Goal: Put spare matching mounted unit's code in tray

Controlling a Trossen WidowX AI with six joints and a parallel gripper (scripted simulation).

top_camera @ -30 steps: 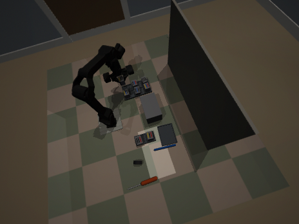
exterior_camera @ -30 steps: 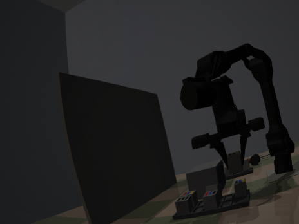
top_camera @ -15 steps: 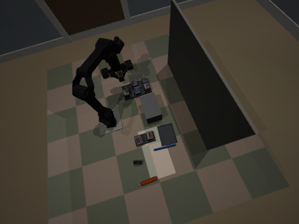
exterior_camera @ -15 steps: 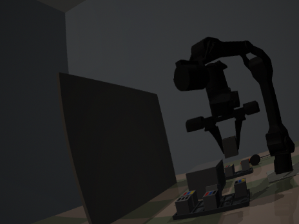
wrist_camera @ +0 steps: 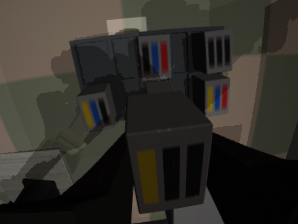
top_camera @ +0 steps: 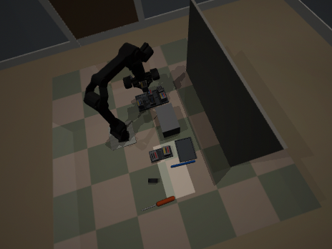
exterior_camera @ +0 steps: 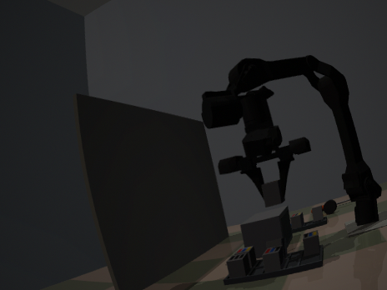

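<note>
The dark flat tray lies 36 cm to the right of my gripper tip, 17 cm ahead of it and 15 cm below it. The rest, counted from my gripper tip: mounted unit (17 cm to the right, 10 cm below, 10 cm ahead); then rack (36 cm to the right, 14 cm below, 3 cm ahead); then dark panel (34 cm ahead, 14 cm to the right, 7 cm above).
</note>
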